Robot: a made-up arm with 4 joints. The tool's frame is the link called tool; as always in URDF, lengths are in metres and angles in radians.
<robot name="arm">
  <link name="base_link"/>
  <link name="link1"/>
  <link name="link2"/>
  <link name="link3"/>
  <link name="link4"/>
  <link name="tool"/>
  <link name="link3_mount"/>
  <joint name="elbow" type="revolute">
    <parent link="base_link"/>
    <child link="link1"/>
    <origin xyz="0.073 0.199 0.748"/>
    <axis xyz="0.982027 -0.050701 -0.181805"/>
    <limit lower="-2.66" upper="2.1"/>
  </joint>
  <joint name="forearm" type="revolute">
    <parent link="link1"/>
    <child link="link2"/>
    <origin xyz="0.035 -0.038 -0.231"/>
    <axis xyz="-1 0 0"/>
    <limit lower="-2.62" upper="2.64"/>
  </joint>
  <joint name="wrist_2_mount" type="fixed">
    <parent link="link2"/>
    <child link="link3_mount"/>
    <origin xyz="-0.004 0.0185 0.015"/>
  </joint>
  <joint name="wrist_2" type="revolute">
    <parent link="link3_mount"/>
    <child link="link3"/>
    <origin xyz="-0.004 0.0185 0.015"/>
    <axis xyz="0 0 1"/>
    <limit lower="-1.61" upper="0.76"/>
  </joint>
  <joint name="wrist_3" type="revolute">
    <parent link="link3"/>
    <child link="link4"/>
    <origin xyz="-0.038 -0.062 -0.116"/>
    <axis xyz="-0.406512 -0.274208 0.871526"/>
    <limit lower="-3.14" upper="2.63"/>
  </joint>
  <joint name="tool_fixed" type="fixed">
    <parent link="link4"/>
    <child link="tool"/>
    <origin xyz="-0.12 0.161 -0.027" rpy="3.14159 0 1.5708"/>
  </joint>
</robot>
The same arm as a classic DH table. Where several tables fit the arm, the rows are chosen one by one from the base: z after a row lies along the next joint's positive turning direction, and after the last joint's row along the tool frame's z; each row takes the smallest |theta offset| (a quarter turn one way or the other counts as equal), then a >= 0, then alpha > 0; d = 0 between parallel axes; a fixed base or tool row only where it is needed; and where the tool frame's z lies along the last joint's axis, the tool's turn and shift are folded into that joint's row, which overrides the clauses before.
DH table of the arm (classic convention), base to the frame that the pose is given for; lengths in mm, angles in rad. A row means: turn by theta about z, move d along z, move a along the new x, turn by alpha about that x. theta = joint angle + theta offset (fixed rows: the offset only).
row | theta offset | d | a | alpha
base (fixed) | 1.5192 | 759.6 | 202.5 | 1.7536
elbow | -0.2767 | 1296.7 | 25.4 | 2.9517
forearm | -0.272 | 1183.8 | 37 | 1.5708
wrist_2 | 0.5934 | -203.6 | -30.1 | -0.5125
wrist_3 | 0 | 154.2 | 200.6 | -2.6291
tool (fixed) | 0.5934 | 43.8 | 0 | 0
Joint limits (rad, base to tool): -2.66..2.1 -2.62..2.64 -1.61..0.76 -3.14..2.63

